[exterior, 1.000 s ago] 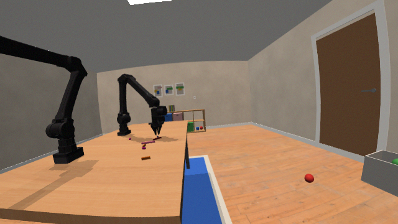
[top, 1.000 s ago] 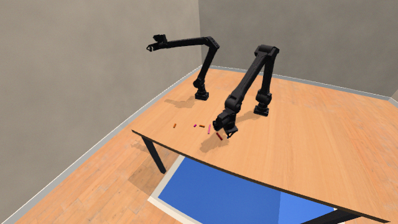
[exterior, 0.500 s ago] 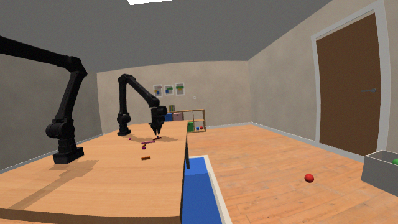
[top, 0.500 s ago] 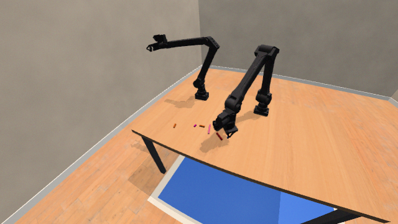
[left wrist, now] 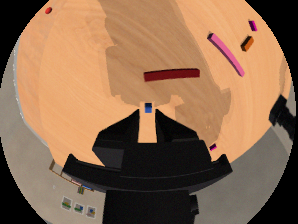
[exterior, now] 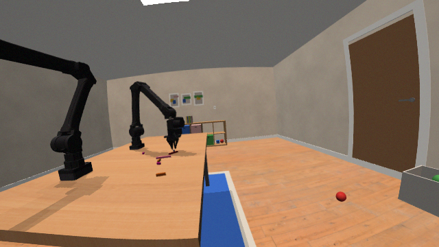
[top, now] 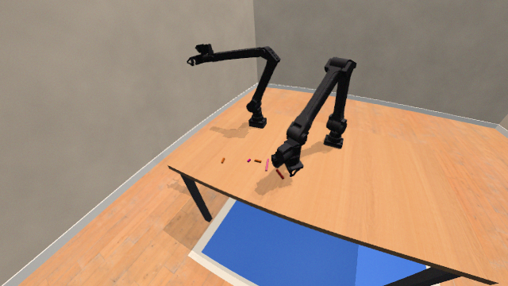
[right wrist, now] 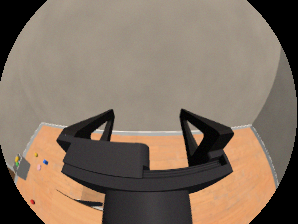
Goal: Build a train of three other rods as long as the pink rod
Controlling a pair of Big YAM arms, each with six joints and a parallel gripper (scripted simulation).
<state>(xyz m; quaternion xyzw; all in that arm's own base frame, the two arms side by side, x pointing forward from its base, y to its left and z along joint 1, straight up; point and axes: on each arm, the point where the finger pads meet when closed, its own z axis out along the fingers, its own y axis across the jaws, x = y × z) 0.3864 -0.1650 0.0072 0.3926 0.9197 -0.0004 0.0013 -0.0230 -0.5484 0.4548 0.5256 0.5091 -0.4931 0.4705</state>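
The tiny blue rod lies 20 mm below my left hand. Also, from my left hand: red rod: 60 mm to the right, 20 mm below, 10 mm ahead; then pink rod: 150 mm to the right, 20 mm below, 20 mm behind.
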